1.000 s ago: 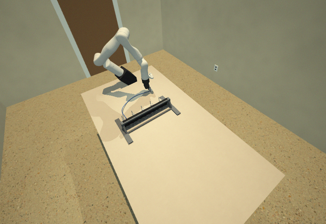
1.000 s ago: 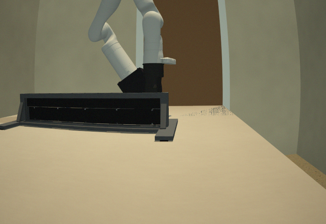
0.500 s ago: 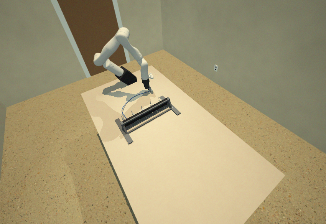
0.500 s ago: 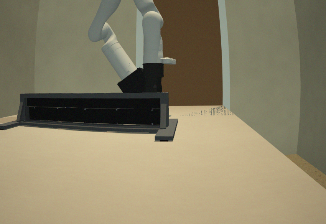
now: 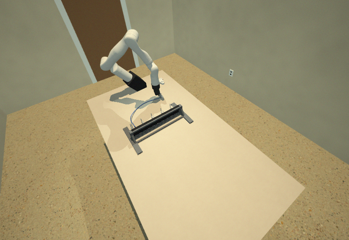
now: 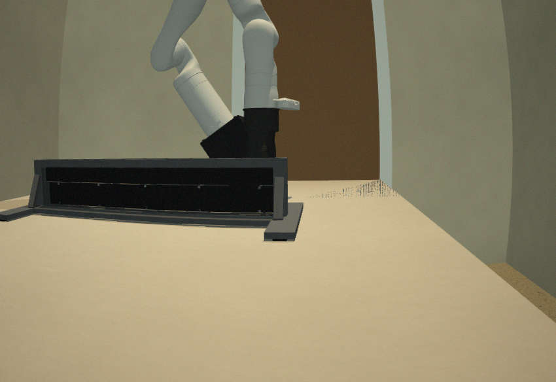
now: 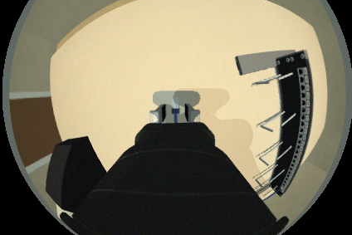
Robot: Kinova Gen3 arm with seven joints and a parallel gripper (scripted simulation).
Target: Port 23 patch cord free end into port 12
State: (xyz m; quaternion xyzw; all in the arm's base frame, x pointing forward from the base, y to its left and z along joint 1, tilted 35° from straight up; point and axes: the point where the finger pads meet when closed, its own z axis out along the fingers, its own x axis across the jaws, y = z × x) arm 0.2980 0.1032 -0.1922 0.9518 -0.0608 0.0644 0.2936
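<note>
Now: hand 2 cm above the plug and 1 cm to the right of it.
</note>
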